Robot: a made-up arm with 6 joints.
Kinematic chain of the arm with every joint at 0, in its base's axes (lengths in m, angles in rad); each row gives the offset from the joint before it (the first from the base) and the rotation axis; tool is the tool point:
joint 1: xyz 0 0 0.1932 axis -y
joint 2: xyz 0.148 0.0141 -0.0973 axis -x
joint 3: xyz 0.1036 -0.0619 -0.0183 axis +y
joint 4: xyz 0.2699 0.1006 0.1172 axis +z
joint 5: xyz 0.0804 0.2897 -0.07 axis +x
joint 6: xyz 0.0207 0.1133 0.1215 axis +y
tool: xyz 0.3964 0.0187 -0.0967
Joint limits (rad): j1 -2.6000..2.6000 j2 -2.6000..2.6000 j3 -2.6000..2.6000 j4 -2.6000..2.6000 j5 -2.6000..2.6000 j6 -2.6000..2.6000
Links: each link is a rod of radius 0.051 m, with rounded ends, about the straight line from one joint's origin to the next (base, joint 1, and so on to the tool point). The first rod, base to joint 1, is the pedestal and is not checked.
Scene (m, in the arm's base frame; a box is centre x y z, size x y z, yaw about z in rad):
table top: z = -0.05
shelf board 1: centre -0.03 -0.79 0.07 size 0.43 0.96 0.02 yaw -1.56
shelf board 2: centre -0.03 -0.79 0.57 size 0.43 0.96 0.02 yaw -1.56
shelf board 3: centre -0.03 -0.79 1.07 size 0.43 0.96 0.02 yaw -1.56
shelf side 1: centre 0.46 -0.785 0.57 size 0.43 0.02 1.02 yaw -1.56
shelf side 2: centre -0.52 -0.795 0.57 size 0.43 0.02 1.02 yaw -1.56
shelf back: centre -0.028 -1.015 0.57 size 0.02 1 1.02 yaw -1.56
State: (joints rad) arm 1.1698 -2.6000 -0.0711 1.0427 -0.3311 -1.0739
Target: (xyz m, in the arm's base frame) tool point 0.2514 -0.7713 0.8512
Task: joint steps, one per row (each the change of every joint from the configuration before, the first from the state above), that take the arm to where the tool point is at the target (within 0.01 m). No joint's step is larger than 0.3 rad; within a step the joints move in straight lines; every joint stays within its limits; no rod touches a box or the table.
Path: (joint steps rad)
1: 0.2962 0.0000 0.1264 0.2682 0.0522 0.1947
2: 0.2963 0.0000 0.1264 0.2682 0.0521 0.1946
3: 0.2962 0.0000 0.1264 0.2682 0.0522 0.1947
4: 0.2963 0.0000 0.1264 0.2682 0.0521 0.1947
5: -0.2857 0.0801 -0.0403 -0.1693 -0.0578 0.0034
6: -0.2857 0.0801 -0.0403 -0.1694 -0.0578 0.0034
7: -0.2856 0.0801 -0.0402 -0.1694 -0.0579 0.0034
8: -0.2857 0.0801 -0.0403 -0.1693 -0.0578 0.0034
9: -0.2857 0.0801 -0.0403 -0.1694 -0.0578 0.0034
10: -0.2856 0.0800 -0.0403 -0.1694 -0.0578 0.0034
11: -0.2857 0.0801 -0.0402 -0.1694 -0.0579 0.0034
12: 0.2935 -0.1868 -0.0555 -0.1929 0.0374 -0.2294
13: 0.2935 -0.1869 -0.0555 -0.1930 0.0373 -0.2294
14: 0.2935 -0.1869 -0.0555 -0.1929 0.0373 -0.2295

